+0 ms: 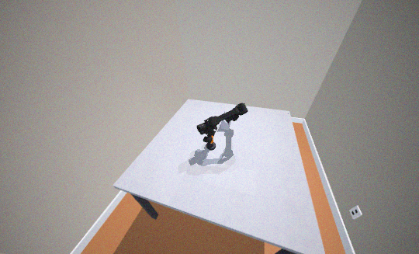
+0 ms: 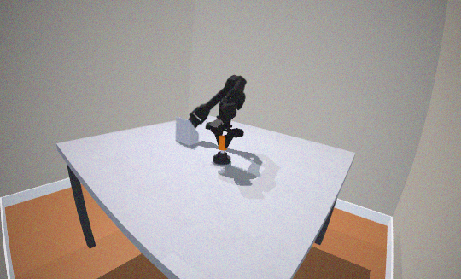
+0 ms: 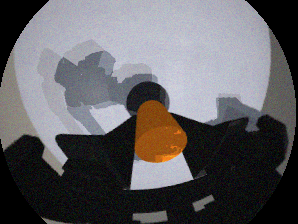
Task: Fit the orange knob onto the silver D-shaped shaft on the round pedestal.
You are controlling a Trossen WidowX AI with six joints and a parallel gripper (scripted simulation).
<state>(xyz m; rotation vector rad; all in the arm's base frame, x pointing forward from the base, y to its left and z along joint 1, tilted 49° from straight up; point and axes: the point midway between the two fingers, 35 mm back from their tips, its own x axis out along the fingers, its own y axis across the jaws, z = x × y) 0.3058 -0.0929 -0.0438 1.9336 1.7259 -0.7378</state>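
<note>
My gripper tip is 4 cm above the round pedestal. The rest, counted from my gripper tip: orange knob: 3 cm above.
</note>
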